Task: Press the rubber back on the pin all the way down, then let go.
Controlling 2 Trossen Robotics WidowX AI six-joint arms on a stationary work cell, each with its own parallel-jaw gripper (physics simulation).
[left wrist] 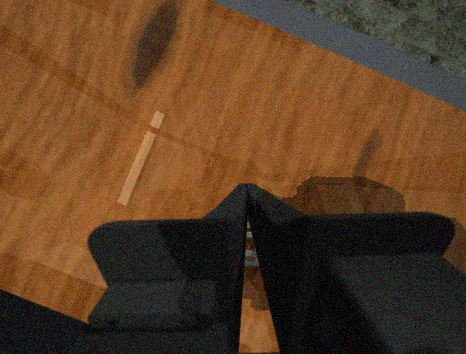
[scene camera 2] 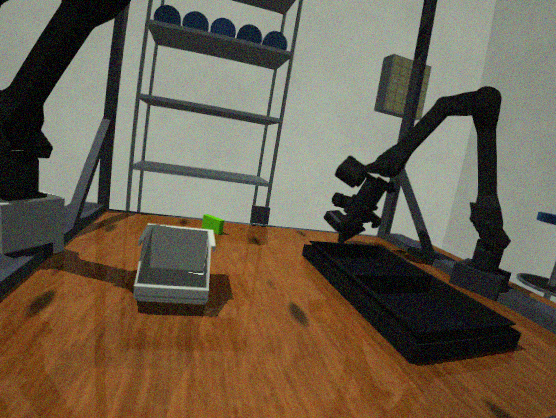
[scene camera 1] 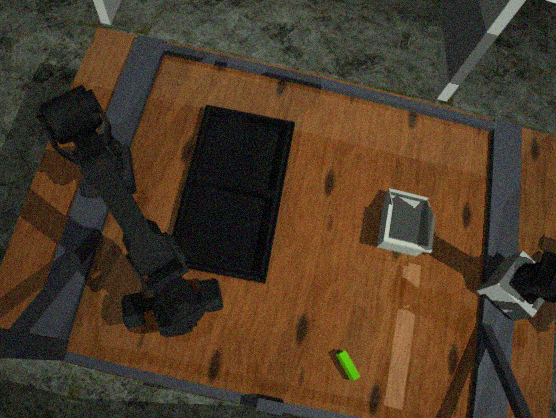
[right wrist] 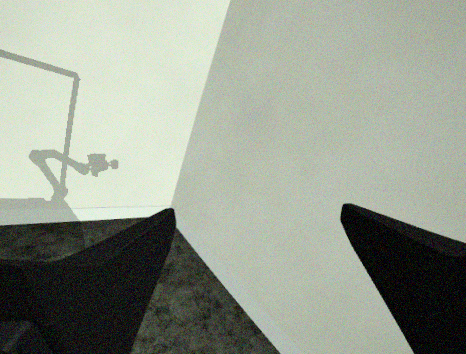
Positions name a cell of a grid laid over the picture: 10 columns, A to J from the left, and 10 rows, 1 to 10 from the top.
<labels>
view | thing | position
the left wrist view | my left gripper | F6
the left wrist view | black two-compartment tray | A10
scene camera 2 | my left gripper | G6
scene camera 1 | my left gripper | D8
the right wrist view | my right gripper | F7
</labels>
